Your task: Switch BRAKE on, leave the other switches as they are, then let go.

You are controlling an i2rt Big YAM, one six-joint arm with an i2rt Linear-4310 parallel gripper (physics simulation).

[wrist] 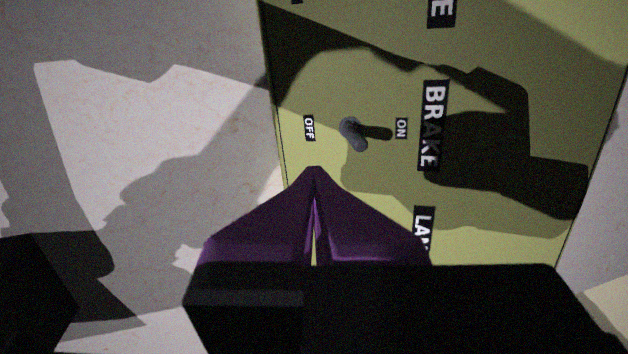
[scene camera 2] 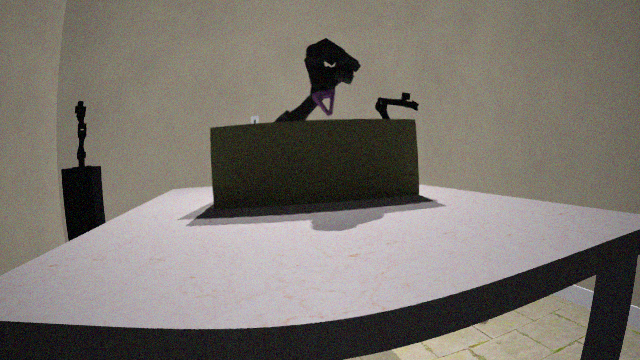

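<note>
An olive switch panel (scene camera 2: 314,161) is visible; the wrist view has the panel (wrist: 484,131) too. Also visible: my gripper (scene camera 2: 329,115), with the wrist view again showing the gripper (wrist: 314,177).
</note>
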